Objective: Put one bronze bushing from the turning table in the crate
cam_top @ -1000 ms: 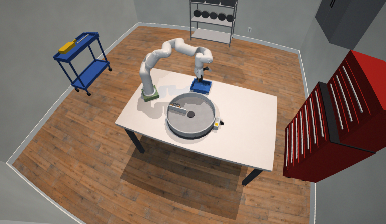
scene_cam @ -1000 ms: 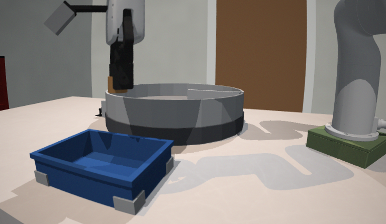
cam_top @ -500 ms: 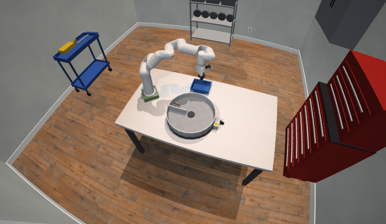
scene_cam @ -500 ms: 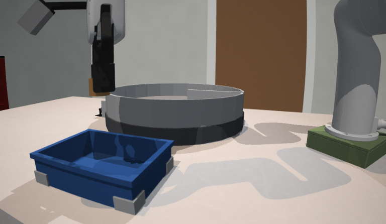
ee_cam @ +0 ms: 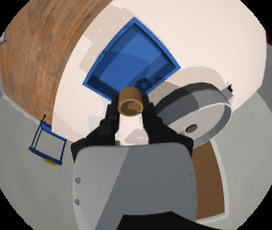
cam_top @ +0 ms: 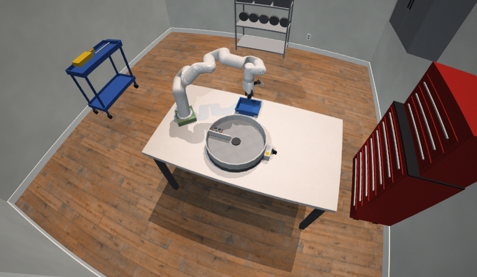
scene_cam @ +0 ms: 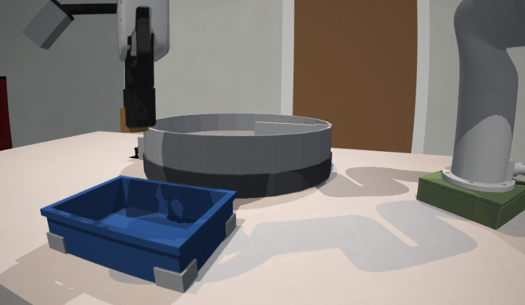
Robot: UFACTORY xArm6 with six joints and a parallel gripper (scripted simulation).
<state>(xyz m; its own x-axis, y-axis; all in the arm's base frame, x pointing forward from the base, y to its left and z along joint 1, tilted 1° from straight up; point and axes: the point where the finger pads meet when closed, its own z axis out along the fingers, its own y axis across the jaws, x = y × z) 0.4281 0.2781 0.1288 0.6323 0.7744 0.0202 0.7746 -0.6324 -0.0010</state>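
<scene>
The blue crate lies 13 cm below my hand. The rest, counted from my hand: turning table disc 6 cm ahead, 37 cm to the right, 11 cm below.
</scene>
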